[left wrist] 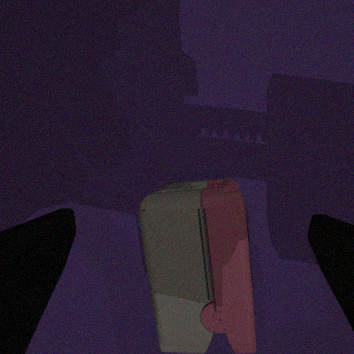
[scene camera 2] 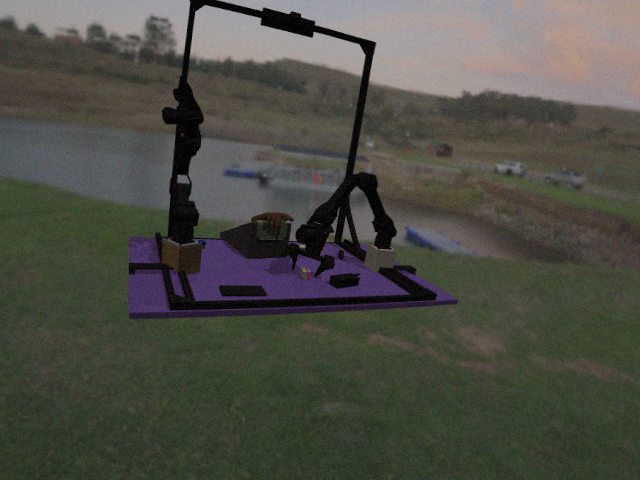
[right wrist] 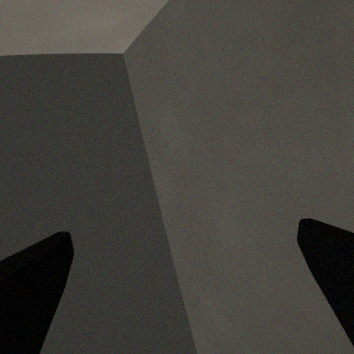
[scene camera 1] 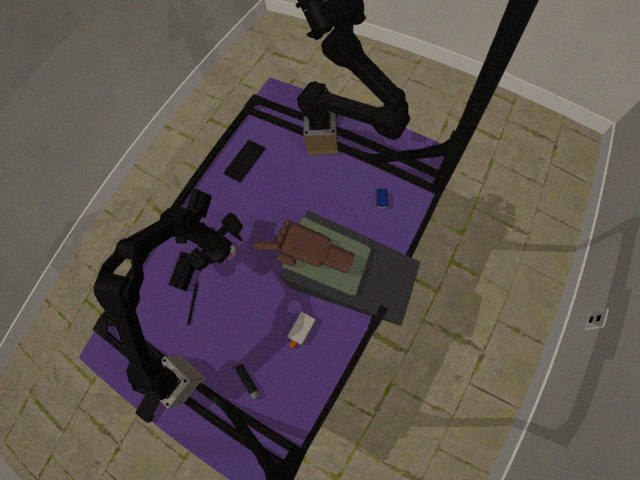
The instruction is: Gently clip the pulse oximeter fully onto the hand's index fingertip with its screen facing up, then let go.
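Seen in the pictures: left gripper, fingertip midpoint: (left wrist: 194, 223) (scene camera 2: 303, 273) (scene camera 1: 231, 250); right gripper, fingertip midpoint: (scene camera 2: 185, 83) (right wrist: 186, 236); left arm's base, link origin: (scene camera 2: 382, 246) (scene camera 1: 166, 382); right arm's base, link origin: (scene camera 2: 182, 240) (scene camera 1: 319, 121).
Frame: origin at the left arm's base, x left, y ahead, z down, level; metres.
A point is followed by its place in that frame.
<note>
The pulse oximeter (scene camera 1: 232, 251) @(x 0.117, y 0.391, z 0.076 m) (scene camera 2: 305, 273) @(x 0.170, y 0.398, z 0.080 m) (left wrist: 175, 240) @(x 0.129, y 0.395, z 0.074 m), pale grey on one side and pink on the other, is on the purple table top. Its screen does not show clearly. My left gripper (scene camera 2: 305, 271) @(x 0.130, y 0.392, z 0.095 m) (left wrist: 194, 223) @(x 0.130, y 0.392, z 0.095 m) is open above it, with a finger on each side in the left wrist view and gaps on both sides. The brown hand (scene camera 1: 307, 242) @(x -0.099, y 0.514, z -0.084 m) (scene camera 2: 272, 218) @(x -0.026, y 0.511, z -0.081 m) rests palm-down on a raised support; its index finger (scene camera 1: 266, 246) sticks out toward the left gripper in scene camera 1. My right gripper (right wrist: 186, 236) @(x 0.201, y 0.902, z -0.543 m) is open and empty, held high away from the table.
The dark wedge (scene camera 1: 398, 279) @(x -0.325, y 0.601, z 0.062 m) (scene camera 2: 242, 240) @(x -0.105, y 0.611, z 0.045 m) carries the green pad (scene camera 1: 356, 283) @(x -0.243, y 0.516, z 0.005 m) under the hand. A black box (scene camera 1: 180, 272) @(x 0.209, y 0.242, z 0.072 m) (scene camera 2: 344, 280) @(x 0.243, y 0.263, z 0.075 m), thin rod (scene camera 1: 192, 304) @(x 0.122, y 0.190, z 0.097 m), black slab (scene camera 1: 244, 160) @(x 0.310, y 0.655, z 0.097 m) (scene camera 2: 242, 290) @(x 0.319, y 0.658, z 0.097 m), white-orange item (scene camera 1: 301, 328) @(x -0.187, y 0.338, z 0.077 m), dark cylinder (scene camera 1: 246, 379) @(x -0.151, y 0.133, z 0.080 m) and blue item (scene camera 1: 382, 198) @(x -0.152, y 0.784, z 0.073 m) lie around.
</note>
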